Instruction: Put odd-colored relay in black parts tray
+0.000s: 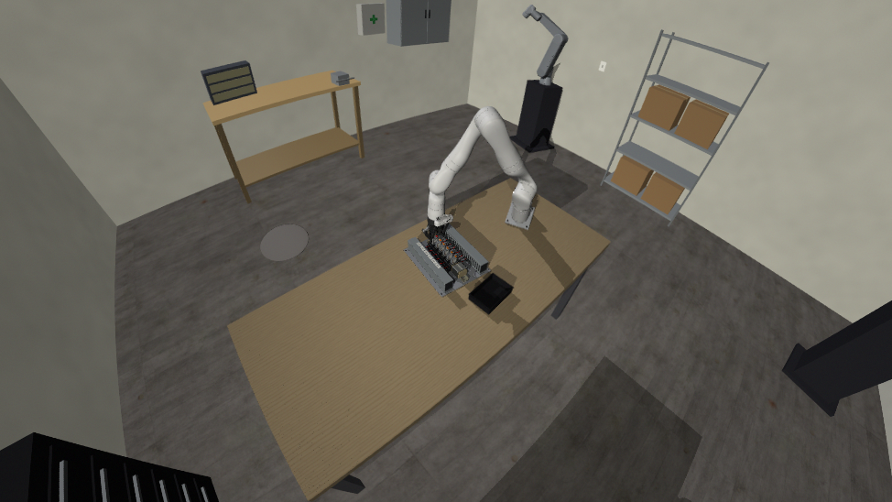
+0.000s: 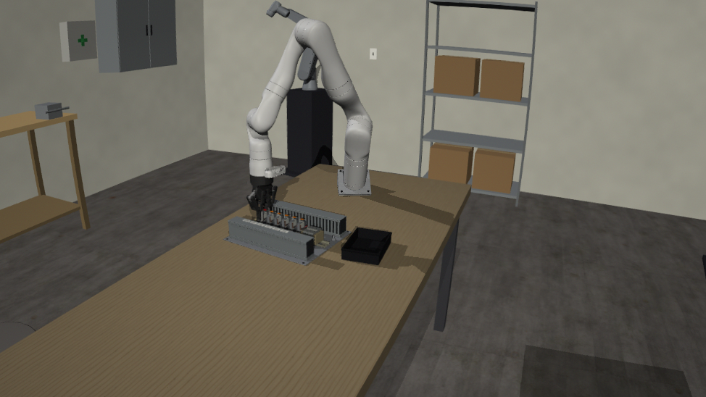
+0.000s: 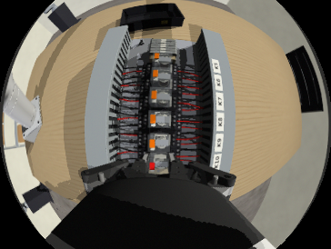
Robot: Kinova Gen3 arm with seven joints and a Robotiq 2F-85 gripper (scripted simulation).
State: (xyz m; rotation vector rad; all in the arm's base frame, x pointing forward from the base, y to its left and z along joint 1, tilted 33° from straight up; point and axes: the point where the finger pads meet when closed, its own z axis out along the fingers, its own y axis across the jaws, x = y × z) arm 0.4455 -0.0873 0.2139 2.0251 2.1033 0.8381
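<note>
The relay lies 1 cm below my hand. Also, from my hand: black parts tray 35 cm to the left, 8 cm behind, 4 cm below.
</note>
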